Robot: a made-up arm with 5 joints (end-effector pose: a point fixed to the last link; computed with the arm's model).
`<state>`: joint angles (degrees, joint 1 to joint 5).
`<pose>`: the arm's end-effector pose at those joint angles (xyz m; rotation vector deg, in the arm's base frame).
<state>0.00 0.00 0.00 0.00 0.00</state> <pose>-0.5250 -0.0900 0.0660 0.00 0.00 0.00</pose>
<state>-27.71 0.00 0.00 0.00 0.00</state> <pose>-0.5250 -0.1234 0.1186 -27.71 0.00 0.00</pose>
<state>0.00 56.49 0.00 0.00 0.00</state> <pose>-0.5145 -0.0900 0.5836 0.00 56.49 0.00</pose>
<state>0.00 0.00 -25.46 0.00 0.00</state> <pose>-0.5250 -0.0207 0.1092 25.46 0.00 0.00</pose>
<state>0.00 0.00 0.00 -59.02 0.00</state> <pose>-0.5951 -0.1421 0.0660 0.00 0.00 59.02</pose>
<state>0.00 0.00 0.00 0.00 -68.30</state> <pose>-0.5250 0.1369 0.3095 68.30 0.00 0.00</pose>
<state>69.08 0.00 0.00 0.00 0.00</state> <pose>-0.5250 0.0557 0.0424 69.08 0.00 0.00</pose>
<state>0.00 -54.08 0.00 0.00 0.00</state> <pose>-0.1221 -0.0900 -0.2255 0.00 -54.08 0.00</pose>
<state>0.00 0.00 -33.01 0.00 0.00</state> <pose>-0.5250 -0.0045 0.1275 33.01 0.00 0.00</pose>
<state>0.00 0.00 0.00 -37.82 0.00</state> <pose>-0.5766 -0.1152 0.0660 0.00 0.00 37.82</pose>
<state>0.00 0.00 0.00 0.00 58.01</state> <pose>-0.5250 -0.3661 0.1459 -58.01 0.00 0.00</pose>
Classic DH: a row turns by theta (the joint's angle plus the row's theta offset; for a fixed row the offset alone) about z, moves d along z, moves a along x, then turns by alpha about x. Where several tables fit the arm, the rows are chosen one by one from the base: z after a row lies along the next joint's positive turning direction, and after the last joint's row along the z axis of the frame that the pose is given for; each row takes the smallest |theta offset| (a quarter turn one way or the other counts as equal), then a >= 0, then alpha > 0; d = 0 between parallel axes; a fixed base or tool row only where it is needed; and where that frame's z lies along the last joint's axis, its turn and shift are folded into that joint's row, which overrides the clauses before.
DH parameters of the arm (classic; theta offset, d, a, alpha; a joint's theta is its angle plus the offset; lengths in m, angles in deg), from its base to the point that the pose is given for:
base (fixed): 90 0.16 0 90
joint 1: 90 -0.038 0.155 90
joint 2: 0 -0.151 -0.074 90
joint 3: -90 0.476 0.027 90
joint 4: 0 -0.114 -0.022 -90
joint 5: 0 0.011 -0.066 -90
tool (fixed): 90 -0.289 0 0

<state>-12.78 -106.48 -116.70 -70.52 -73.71</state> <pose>0.2367 -0.3888 -0.3430 -12.73 -6.62 -155.54</pose>
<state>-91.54 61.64 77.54 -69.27 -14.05</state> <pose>-0.4445 0.6546 0.4364 -65.53 147.42 -18.98</pose>
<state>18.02 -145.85 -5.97 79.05 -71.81</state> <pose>0.0906 -0.1252 0.1694 -96.59 111.28 -30.58</pose>
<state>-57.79 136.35 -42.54 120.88 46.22</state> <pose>0.2964 0.5486 0.5296 43.04 -65.22 68.62</pose>
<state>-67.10 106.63 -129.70 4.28 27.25</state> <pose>0.0803 0.5945 0.3766 26.20 12.08 -110.79</pose>
